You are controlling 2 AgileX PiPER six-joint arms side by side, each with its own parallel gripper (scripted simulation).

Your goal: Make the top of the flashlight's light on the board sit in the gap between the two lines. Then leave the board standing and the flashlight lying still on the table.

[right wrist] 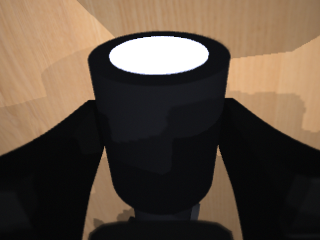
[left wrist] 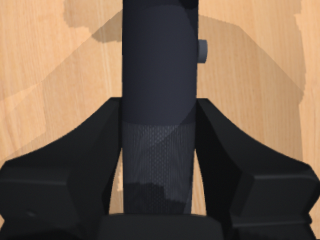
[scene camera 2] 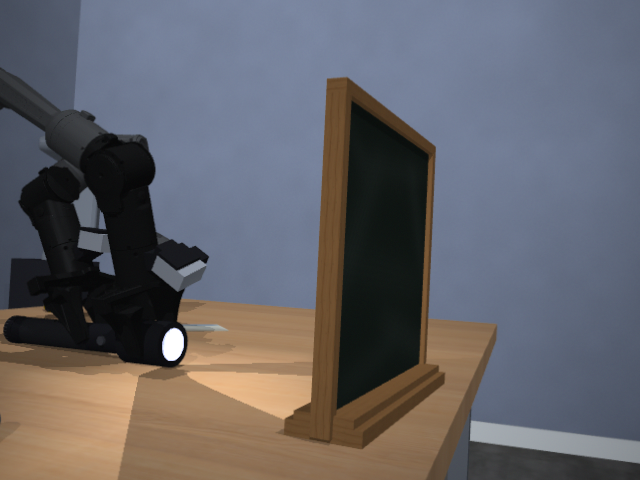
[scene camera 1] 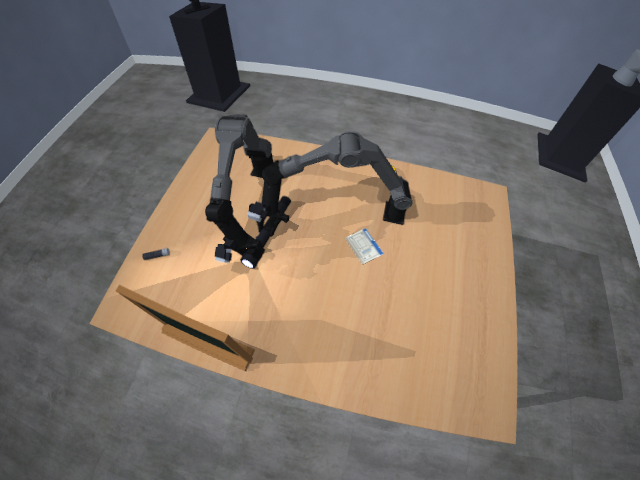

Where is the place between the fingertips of the right gripper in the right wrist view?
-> At 160,116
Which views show the wood-framed board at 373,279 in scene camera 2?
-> Scene camera 2 and scene camera 1 only.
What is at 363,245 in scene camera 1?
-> A booklet.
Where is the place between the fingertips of the left gripper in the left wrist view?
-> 158,113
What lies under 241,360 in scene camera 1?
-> A wood-framed board.
